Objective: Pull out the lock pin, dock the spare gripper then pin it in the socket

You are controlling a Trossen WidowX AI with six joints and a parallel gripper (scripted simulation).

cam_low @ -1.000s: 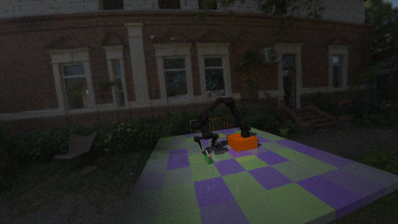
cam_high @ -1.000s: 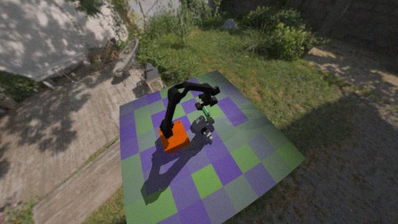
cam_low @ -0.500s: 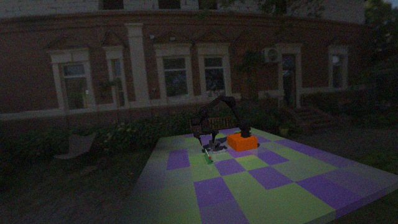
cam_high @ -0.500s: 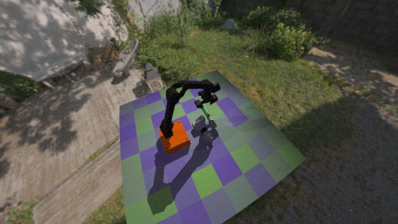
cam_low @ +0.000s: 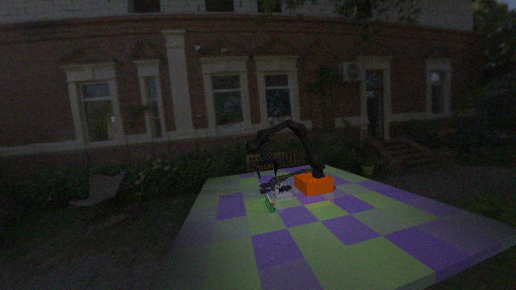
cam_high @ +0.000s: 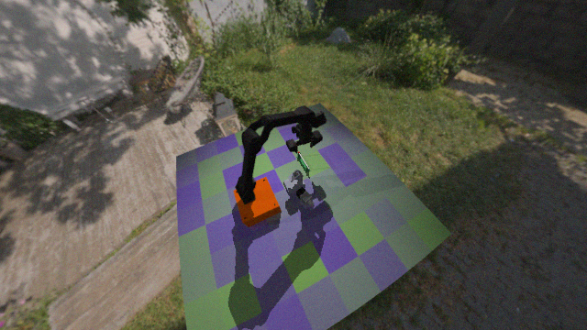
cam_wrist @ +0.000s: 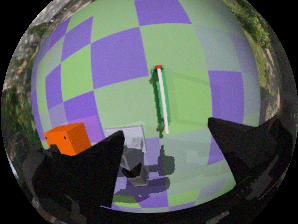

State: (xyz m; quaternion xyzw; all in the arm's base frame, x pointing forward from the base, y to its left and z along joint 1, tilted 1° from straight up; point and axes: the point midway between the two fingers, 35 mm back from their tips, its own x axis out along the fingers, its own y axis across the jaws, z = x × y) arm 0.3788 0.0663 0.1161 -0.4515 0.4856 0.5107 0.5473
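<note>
Right now the spare gripper is 200 mm to the right of my gripper tip, 140 mm below it and 110 mm behind it. Round my gripper tip: grey mount (110 mm below, 100 mm behind, 80 mm to the right); then green strip (140 mm below, 20 mm to the left, 10 mm ahead).
</note>
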